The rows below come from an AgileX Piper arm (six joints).
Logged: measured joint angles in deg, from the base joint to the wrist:
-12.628 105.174 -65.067 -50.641 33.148 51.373
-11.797 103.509 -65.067 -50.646 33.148 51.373
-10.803 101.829 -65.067 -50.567 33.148 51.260
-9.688 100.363 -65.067 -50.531 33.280 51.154
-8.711 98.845 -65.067 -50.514 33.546 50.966
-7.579 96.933 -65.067 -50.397 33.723 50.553
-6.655 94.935 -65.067 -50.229 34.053 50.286
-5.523 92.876 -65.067 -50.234 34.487 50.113
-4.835 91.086 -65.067 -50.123 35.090 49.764
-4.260 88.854 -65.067 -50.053 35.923 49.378
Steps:
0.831 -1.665 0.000 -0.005 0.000 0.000
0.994 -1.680 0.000 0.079 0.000 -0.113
1.115 -1.466 0.000 0.036 0.132 -0.106
0.977 -1.518 0.000 0.017 0.266 -0.188
1.132 -1.912 0.000 0.117 0.177 -0.413
0.924 -1.998 0.000 0.168 0.330 -0.267
1.132 -2.059 0.000 -0.005 0.434 -0.173
0.688 -1.790 0.000 0.111 0.603 -0.349
0.575 -2.232 0.000 0.070 0.833 -0.386

